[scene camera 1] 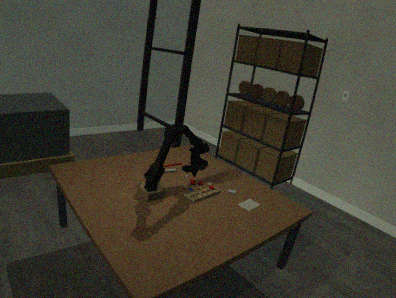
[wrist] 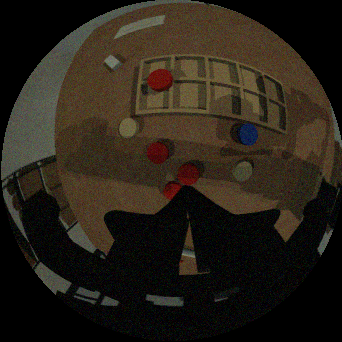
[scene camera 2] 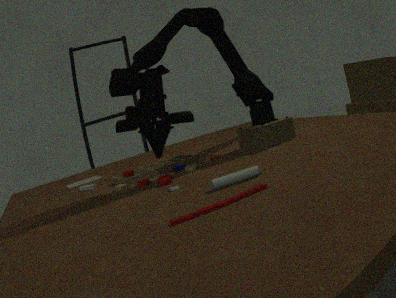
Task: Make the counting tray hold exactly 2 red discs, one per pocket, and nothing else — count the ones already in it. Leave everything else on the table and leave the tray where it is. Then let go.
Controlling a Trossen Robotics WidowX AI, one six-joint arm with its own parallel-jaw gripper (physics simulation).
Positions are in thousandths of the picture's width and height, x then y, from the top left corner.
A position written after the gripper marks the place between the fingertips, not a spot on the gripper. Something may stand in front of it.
Observation:
The gripper (scene camera 2: 403, 532) is shut, with nothing in its grasp. Also in view: a wooden counting tray (wrist: 595, 250).
The gripper is seen too in the wrist view (wrist: 542, 551).

